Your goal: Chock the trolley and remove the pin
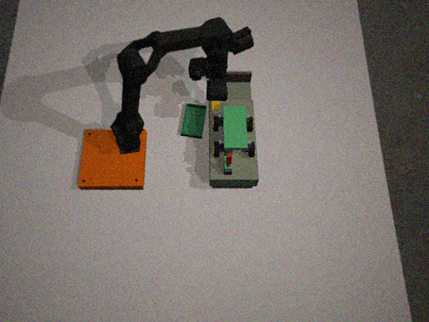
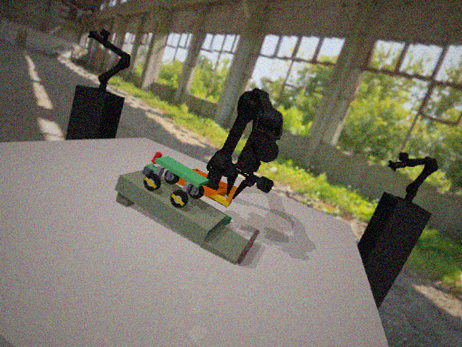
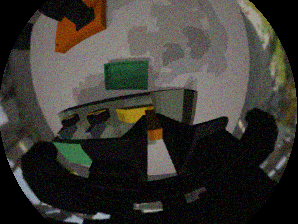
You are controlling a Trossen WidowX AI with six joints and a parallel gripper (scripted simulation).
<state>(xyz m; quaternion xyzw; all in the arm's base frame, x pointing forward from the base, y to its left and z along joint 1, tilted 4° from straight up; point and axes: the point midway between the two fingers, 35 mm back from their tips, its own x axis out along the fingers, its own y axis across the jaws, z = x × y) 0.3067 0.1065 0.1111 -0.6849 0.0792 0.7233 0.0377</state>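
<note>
Right now my gripper tip is 10 mm past the red-headed stop pin, 260 mm to the left of it and 10 mm below it. Round my gripper tip: yellow chock (20 mm to the right, 10 mm below); green tray (80 mm behind, 40 mm to the right, 120 mm below); dark end wall (70 mm ahead, 100 mm to the left, 90 mm below).
</note>
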